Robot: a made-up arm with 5 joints. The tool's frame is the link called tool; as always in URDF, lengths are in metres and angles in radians. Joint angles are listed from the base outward. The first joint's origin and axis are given. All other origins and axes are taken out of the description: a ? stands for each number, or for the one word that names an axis. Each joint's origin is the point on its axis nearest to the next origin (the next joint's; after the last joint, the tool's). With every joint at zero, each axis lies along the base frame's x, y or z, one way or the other. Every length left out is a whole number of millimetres.
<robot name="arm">
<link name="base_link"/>
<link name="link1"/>
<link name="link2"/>
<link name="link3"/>
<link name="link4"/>
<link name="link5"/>
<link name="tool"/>
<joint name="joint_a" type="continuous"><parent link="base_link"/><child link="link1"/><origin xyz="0 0 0.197"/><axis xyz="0 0 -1"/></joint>
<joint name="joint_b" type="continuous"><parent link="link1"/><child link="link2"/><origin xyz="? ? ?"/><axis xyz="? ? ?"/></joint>
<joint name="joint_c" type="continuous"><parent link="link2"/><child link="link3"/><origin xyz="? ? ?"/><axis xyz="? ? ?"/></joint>
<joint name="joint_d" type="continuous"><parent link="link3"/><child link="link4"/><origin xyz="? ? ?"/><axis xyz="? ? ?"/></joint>
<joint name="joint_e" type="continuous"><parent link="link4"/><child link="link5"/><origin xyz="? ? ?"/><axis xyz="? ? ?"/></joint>
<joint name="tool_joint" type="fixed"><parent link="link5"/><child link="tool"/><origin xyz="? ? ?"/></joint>
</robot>
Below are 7 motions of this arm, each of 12 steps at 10 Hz.
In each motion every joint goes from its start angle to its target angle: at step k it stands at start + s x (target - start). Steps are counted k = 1, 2, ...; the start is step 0. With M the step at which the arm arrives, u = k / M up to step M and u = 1 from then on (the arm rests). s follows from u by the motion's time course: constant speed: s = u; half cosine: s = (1 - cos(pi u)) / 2; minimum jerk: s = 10 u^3 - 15 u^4 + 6 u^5.
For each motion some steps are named. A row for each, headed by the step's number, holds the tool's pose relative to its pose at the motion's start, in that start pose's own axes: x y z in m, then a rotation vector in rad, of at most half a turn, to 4 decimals.
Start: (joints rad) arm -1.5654 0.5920 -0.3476 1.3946 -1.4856
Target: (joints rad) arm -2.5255 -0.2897 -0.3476 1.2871 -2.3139
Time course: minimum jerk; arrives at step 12
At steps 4, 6, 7, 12:
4: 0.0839 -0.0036 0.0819 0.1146 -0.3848 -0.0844
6: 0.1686 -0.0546 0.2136 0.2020 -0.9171 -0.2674
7: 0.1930 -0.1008 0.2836 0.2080 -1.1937 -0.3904
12: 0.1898 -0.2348 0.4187 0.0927 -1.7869 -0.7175

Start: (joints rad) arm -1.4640 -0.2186 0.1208 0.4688 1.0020
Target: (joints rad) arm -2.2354 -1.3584 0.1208 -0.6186 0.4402
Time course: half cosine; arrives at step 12
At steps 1, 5, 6, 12:
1: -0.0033 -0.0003 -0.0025 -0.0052 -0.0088 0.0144
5: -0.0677 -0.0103 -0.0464 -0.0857 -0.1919 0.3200
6: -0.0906 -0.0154 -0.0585 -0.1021 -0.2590 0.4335
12: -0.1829 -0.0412 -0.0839 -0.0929 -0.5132 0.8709

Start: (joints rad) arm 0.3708 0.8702 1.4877 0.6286 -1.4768
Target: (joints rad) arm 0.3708 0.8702 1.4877 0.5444 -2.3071
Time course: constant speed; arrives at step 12
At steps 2, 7, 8, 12:
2: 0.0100 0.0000 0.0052 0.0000 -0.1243 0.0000
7: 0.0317 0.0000 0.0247 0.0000 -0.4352 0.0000
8: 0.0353 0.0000 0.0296 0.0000 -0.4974 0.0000
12: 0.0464 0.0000 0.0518 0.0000 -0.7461 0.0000

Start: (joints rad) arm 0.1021 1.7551 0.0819 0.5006 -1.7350
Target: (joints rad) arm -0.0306 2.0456 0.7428 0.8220 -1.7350
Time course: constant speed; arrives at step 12
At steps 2, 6, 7, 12:
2: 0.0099 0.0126 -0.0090 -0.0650 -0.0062 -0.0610
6: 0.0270 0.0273 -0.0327 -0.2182 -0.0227 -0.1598
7: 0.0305 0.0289 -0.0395 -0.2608 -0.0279 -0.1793
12: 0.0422 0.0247 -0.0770 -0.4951 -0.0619 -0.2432

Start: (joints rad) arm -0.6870 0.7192 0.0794 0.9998 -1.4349
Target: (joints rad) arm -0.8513 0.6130 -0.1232 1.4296 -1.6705
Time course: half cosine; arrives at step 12
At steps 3, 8, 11, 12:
3: 0.0212 -0.0007 0.0167 0.0477 -0.1118 0.0126
8: 0.0999 -0.0110 0.1052 0.2516 -0.5758 0.0150
11: 0.1247 -0.0206 0.1465 0.3316 -0.7553 -0.0057
12: 0.1264 -0.0215 0.1496 0.3374 -0.7684 -0.0077

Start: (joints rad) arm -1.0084 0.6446 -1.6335 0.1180 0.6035
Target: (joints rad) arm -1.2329 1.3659 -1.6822 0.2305 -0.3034
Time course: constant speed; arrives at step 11
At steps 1, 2, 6, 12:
1: 0.0182 0.0007 0.0102 -0.0430 -0.1128 0.0510
2: 0.0355 0.0033 0.0218 -0.0822 -0.2248 0.1056
6: 0.0913 0.0323 0.0761 -0.1985 -0.6601 0.3595
12: 0.1194 0.1032 0.1428 -0.2364 -1.1542 0.7536

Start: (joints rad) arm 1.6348 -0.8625 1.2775 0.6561 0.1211
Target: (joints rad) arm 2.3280 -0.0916 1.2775 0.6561 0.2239
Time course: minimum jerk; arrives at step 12
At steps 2, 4, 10, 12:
2: 0.0094 -0.0120 -0.0169 -0.0316 -0.0040 -0.0172
4: 0.0596 -0.0783 -0.0913 -0.1812 -0.0308 -0.1084
10: 0.3175 -0.4461 -0.2137 -0.6839 -0.2785 -0.6077
12: 0.3296 -0.4643 -0.2108 -0.7004 -0.2952 -0.6344

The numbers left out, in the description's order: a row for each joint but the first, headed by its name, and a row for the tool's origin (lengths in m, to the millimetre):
joint_b: xyz -0.105 0.234 0, axis 0 1 0
joint_c: xyz -0.085 0 0.243, axis 1 0 0
joint_d: xyz 0 0.145 -0.275, axis 0 -1 0
joint_e: xyz 0.157 0 -0.039, axis 0 1 0
tool: xyz 0.033 0 -0.101

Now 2 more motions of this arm.
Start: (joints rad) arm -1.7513 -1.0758 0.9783 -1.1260 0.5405
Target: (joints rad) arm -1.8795 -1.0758 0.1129 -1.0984 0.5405
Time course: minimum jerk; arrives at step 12
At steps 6, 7, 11, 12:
6: -0.0046 -0.1824 -0.0160 0.0113 0.0075 -0.3767
7: -0.0197 -0.2390 -0.0204 0.0118 0.0081 -0.4925
11: -0.0759 -0.3606 -0.0284 0.0085 0.0061 -0.7503
12: -0.0769 -0.3623 -0.0285 0.0084 0.0061 -0.7541

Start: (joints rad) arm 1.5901 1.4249 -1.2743 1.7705 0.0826
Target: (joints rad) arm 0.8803 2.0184 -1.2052 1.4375 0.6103
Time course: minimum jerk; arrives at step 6
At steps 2, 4, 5, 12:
2: -0.0348 0.0315 -0.0190 0.1261 0.2054 0.1310
4: -0.1637 0.0876 -0.0381 0.3016 0.8468 0.6072
5: -0.2058 0.0889 -0.0344 0.2963 1.0533 0.7728
12: -0.2142 0.0882 -0.0333 0.2915 1.0957 0.8073

